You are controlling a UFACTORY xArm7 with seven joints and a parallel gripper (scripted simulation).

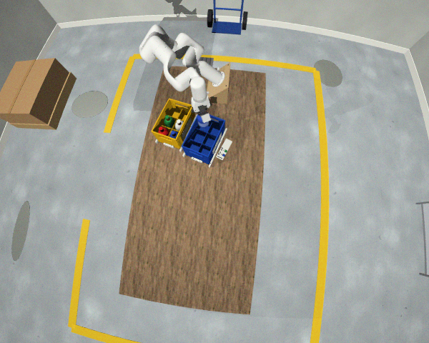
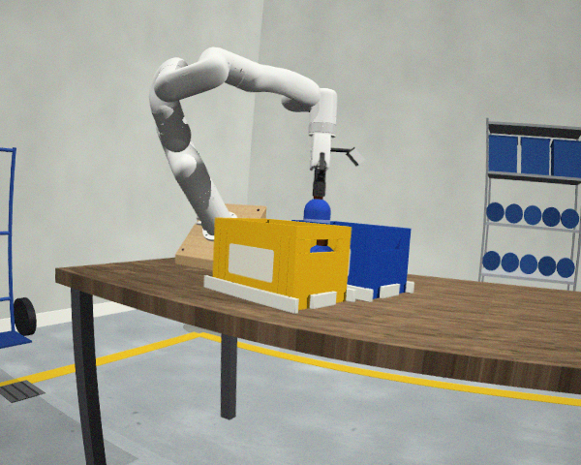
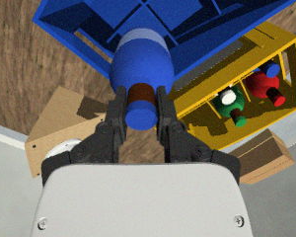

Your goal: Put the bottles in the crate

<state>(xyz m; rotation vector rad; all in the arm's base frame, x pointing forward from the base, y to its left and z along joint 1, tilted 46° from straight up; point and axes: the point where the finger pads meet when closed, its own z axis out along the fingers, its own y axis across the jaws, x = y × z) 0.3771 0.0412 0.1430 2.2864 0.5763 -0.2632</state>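
Now: the blue crate 180 mm below my hand, 100 mm ahead of it and 10 mm to the left of it. Round my hand: white-label bottle: 180 mm below, 170 mm to the right, 20 mm ahead; then blue-label bottle: 190 mm to the right, 180 mm below, 100 mm ahead; then yellow crate: 210 mm to the right, 180 mm below.
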